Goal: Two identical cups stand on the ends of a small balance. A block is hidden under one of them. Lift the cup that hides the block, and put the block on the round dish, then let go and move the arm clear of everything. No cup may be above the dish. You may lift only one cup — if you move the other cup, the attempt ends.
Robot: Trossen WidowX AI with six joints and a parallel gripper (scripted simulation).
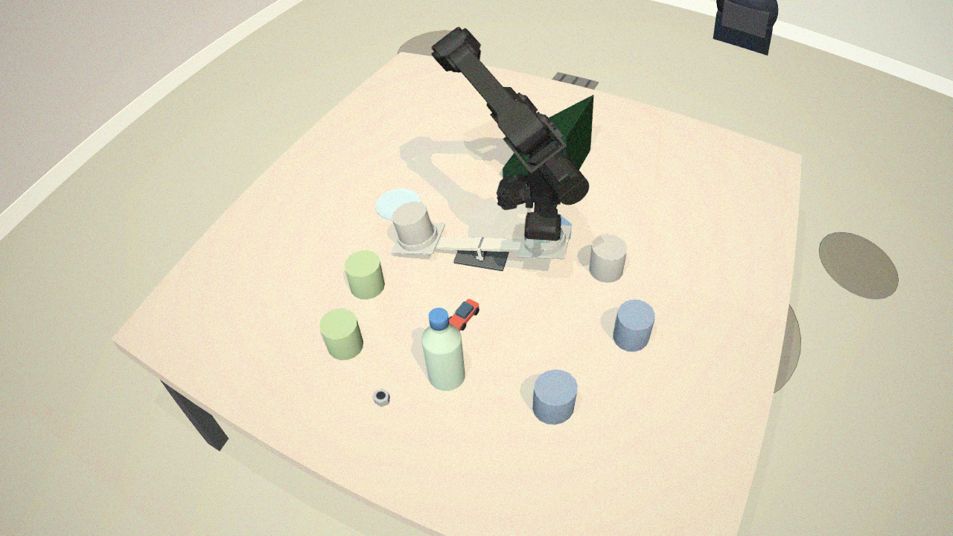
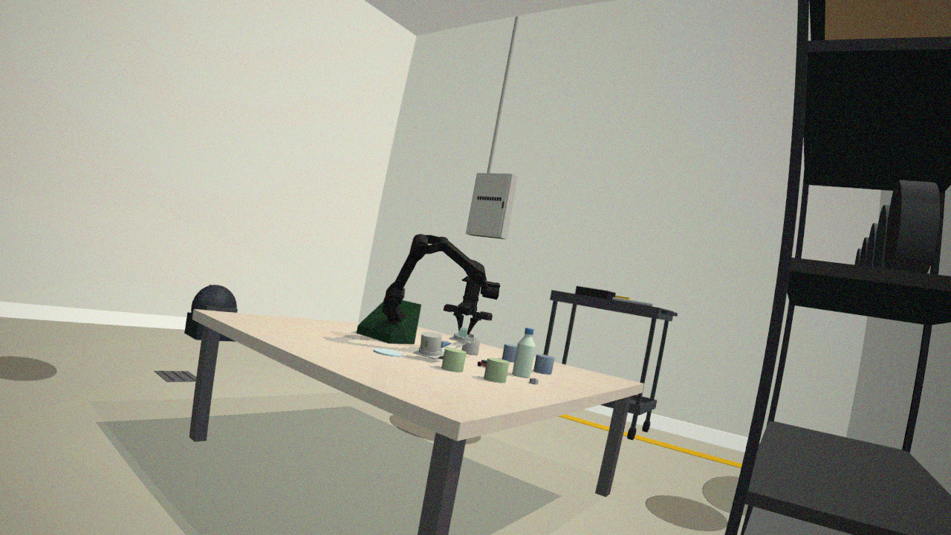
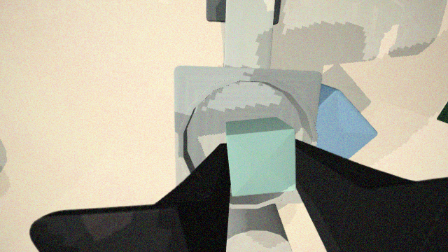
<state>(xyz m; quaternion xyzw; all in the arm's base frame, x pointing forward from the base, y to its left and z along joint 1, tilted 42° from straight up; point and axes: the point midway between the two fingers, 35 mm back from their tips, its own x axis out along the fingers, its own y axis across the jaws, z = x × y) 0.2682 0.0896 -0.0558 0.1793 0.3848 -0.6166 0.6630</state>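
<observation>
My gripper tip is now 35 cm to the left of the round dish, 9 cm above it and 6 cm past it. Round my gripper tip: light blue box: 8 cm behind, 7 cm below; then red toy car: 18 cm ahead, 9 cm to the right, 8 cm below; then balance: 12 cm to the right, 7 cm below, 3 cm ahead.
</observation>
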